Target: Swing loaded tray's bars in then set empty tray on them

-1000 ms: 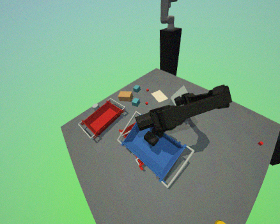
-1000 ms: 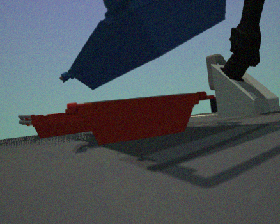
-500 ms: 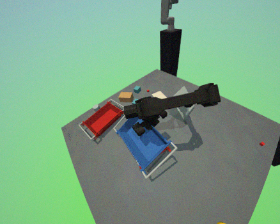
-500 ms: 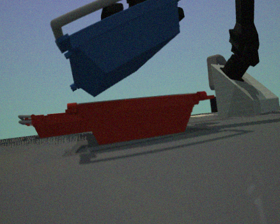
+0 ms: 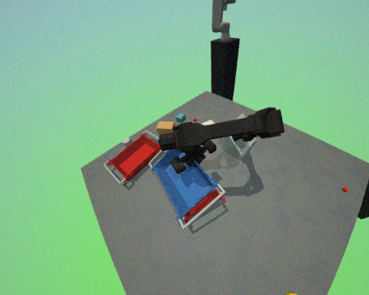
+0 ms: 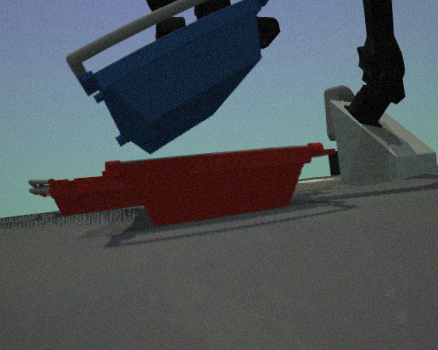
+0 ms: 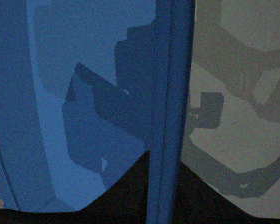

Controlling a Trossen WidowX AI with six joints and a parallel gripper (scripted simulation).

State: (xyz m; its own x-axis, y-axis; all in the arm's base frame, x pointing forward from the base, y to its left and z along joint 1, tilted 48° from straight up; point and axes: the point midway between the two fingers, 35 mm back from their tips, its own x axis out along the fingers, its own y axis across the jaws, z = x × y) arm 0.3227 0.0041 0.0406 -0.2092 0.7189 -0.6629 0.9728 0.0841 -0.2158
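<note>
Now: the blue tray 80 mm ahead of my gripper tip, 10 mm to the right of it and 10 mm below it. Also, from my gripper tip: grey cylinder: 200 mm ahead, 540 mm to the right, 140 mm below; cream sheet: 350 mm behind, 270 mm to the right, 170 mm below; orange box: 100 mm behind, 480 mm to the right, 150 mm below.
</note>
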